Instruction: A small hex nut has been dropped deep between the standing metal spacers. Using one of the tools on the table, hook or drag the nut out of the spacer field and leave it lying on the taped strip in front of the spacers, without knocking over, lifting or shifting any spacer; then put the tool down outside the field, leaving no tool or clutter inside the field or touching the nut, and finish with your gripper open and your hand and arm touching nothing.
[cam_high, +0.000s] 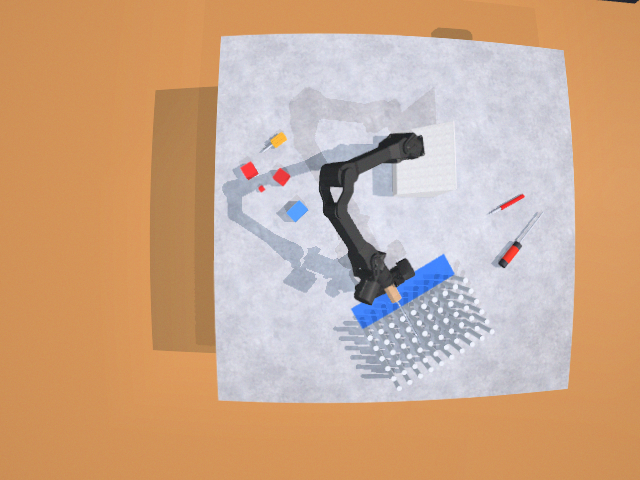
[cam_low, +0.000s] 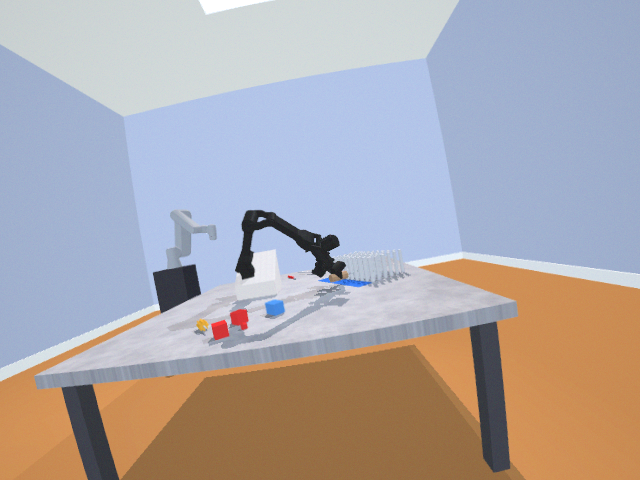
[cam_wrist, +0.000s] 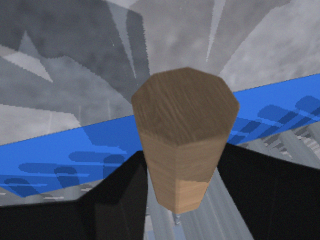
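Now: the blue taped strip 20 mm ahead of my gripper tip, 50 mm to the left of it and 30 mm below it. The rest, counted from my gripper tip: hex nut 190 mm ahead, 90 mm to the left, 30 mm below; blue cube 270 mm behind, 290 mm to the right, 10 mm below; hook tool 90 mm ahead, 40 mm to the left.
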